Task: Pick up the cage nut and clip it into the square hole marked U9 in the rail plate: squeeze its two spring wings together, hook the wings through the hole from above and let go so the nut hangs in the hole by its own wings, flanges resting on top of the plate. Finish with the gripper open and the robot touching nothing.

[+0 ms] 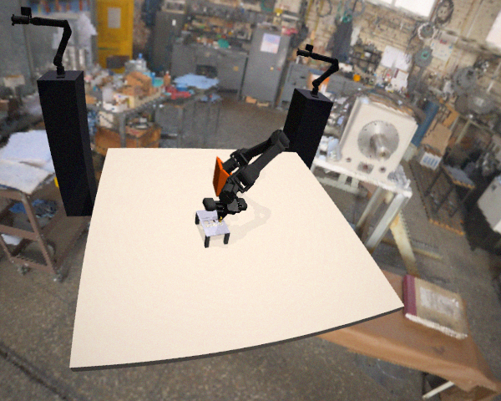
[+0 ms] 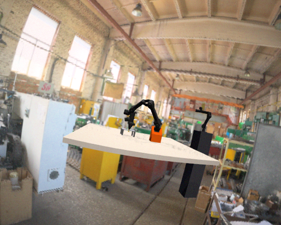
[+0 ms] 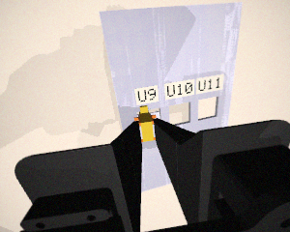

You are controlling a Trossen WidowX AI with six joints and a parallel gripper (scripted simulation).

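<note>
Now: the orange cage nut 10 mm below my gripper tip.
</note>
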